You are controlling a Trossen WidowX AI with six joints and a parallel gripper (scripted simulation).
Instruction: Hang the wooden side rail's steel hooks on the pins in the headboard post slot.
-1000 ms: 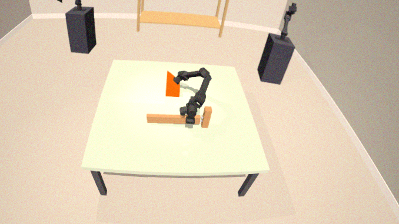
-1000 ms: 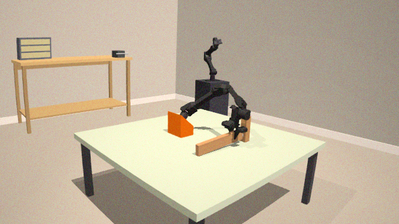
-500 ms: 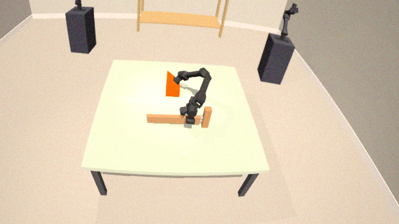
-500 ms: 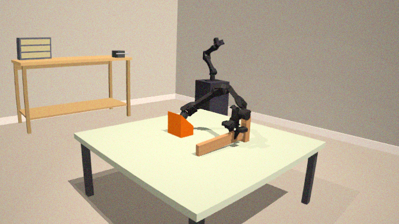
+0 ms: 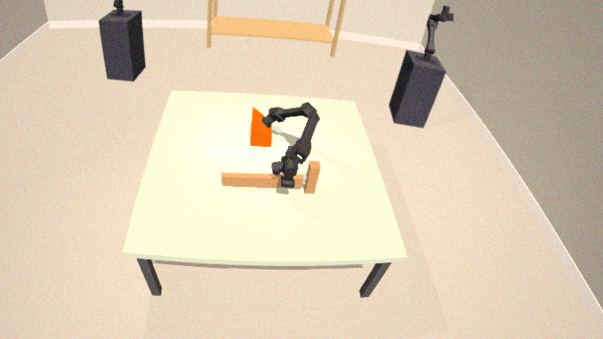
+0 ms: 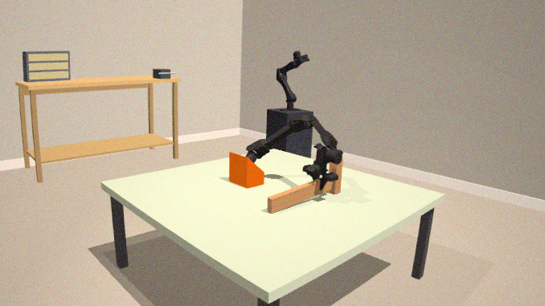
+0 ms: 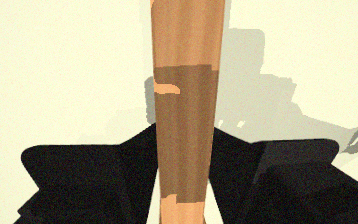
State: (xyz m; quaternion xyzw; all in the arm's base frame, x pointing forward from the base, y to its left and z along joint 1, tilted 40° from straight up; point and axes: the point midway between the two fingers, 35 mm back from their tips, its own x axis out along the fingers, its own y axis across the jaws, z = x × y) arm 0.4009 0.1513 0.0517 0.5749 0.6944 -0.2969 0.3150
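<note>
Now: the upright headboard post 1 cm behind my gripper tip, 12 cm to the left of it and 5 cm above it.
</note>
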